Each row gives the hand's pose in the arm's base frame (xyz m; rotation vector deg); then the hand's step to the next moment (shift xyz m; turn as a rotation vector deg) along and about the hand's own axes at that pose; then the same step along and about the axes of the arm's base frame.
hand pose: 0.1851 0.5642 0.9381 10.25 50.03 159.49
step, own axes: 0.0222 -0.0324 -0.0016 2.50 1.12 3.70
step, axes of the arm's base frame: -0.0163 0.0304 -0.0188 -1.95 1.74 3.79
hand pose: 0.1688 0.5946 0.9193 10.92 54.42 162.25
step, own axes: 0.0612 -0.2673 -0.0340 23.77 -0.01 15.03
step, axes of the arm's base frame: -0.0390 0.2019 -0.1846 -20.81 13.13 13.62
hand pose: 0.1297 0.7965 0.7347 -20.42 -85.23 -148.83
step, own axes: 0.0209 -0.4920 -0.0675 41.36 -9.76 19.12
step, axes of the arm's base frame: -0.1405 0.1914 -0.4367 -39.39 21.72 12.17
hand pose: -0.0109 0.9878 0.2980 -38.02 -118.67 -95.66
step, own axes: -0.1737 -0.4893 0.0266 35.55 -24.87 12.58
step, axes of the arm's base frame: -0.1476 -0.0795 -0.4921 -43.51 12.01 -1.74
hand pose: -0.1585 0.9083 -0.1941 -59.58 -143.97 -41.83
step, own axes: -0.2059 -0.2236 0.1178 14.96 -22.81 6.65
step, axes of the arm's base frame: -0.0334 -0.1830 -0.2677 -27.39 -1.62 -5.95
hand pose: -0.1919 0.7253 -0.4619 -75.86 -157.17 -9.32
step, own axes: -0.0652 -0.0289 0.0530 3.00 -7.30 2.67
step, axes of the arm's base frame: 0.0159 -0.0612 -0.0625 -7.68 -1.83 -2.67
